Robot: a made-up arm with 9 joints. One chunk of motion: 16 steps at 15 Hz.
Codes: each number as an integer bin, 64 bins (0 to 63) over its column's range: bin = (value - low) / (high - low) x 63, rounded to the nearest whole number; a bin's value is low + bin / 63 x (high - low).
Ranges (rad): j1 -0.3..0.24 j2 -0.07..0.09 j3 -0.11..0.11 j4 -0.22..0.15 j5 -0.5..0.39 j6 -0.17..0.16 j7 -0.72..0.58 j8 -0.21..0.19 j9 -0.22..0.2
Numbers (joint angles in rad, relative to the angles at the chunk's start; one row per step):
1: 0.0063 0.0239 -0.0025 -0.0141 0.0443 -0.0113 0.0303 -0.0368 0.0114
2: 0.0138 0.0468 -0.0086 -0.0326 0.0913 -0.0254 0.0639 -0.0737 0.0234
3: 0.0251 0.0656 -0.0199 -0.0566 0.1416 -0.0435 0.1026 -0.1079 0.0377
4: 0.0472 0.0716 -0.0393 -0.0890 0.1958 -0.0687 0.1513 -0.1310 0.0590
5: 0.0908 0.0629 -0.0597 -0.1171 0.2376 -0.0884 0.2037 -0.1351 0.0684
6: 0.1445 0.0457 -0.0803 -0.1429 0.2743 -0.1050 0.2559 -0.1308 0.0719
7: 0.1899 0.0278 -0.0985 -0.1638 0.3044 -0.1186 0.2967 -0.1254 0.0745
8: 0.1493 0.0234 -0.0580 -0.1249 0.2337 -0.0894 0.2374 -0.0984 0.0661
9: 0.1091 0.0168 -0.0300 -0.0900 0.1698 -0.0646 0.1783 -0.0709 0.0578
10: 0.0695 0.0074 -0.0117 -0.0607 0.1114 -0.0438 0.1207 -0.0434 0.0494
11: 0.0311 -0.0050 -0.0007 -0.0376 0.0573 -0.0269 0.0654 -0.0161 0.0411
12: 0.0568 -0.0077 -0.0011 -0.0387 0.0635 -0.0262 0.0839 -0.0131 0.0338
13: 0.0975 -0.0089 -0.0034 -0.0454 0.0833 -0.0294 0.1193 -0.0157 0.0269
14: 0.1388 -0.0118 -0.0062 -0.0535 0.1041 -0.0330 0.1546 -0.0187 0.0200
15: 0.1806 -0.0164 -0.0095 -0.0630 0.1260 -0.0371 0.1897 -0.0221 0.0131
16: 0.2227 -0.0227 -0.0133 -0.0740 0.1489 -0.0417 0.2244 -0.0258 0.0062
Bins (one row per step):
1: 36 37 31 35 39 30 36 27 35
2: 37 46 29 32 42 28 38 21 37
3: 38 53 26 28 45 24 40 16 39
4: 41 56 20 22 49 19 42 12 42
5: 46 52 14 18 52 16 45 12 43
6: 52 46 9 13 55 12 47 12 44
7: 57 39 3 10 57 10 49 13 44
8: 52 37 15 16 52 15 46 18 43
9: 48 34 23 22 47 20 44 22 42
10: 43 30 28 27 43 24 41 26 40
11: 39 26 31 31 39 27 38 31 39
12: 42 25 31 31 40 27 39 31 38
13: 46 24 31 30 41 27 41 31 37
14: 51 23 30 28 43 26 42 30 36
15: 56 21 29 27 44 25 44 30 35
16: 61 19 28 25 46 24 46 29 34

